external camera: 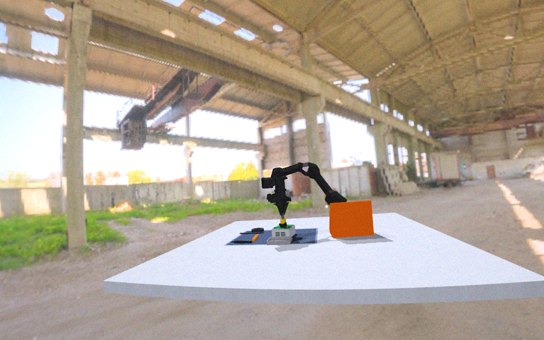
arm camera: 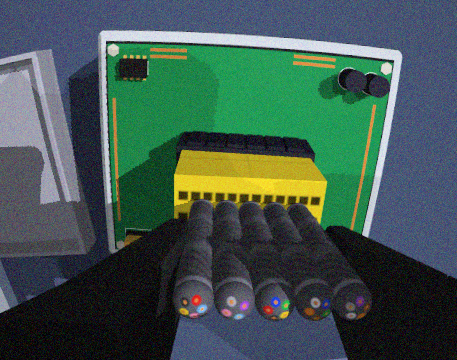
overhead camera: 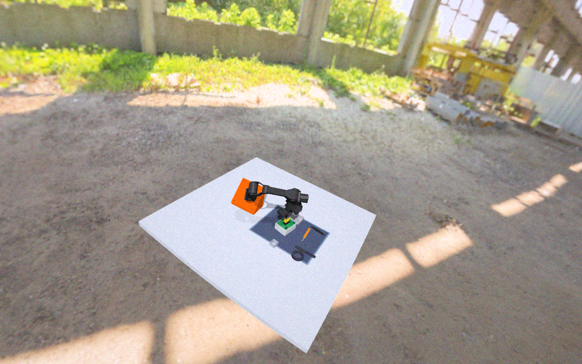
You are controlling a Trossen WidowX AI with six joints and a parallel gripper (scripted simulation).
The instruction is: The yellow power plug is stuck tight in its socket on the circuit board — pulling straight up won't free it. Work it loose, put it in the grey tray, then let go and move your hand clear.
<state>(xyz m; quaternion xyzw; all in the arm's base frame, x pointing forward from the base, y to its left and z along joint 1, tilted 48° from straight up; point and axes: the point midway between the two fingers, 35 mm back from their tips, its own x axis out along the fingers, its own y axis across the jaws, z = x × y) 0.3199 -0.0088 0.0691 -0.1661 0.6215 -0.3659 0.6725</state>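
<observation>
The yellow power plug lies 20 mm below my gripper tip. The rest, counted from my gripper tip: dark mat 50 mm ahead, 120 mm below; black rod 210 mm ahead, 120 mm to the right, 110 mm below.
</observation>
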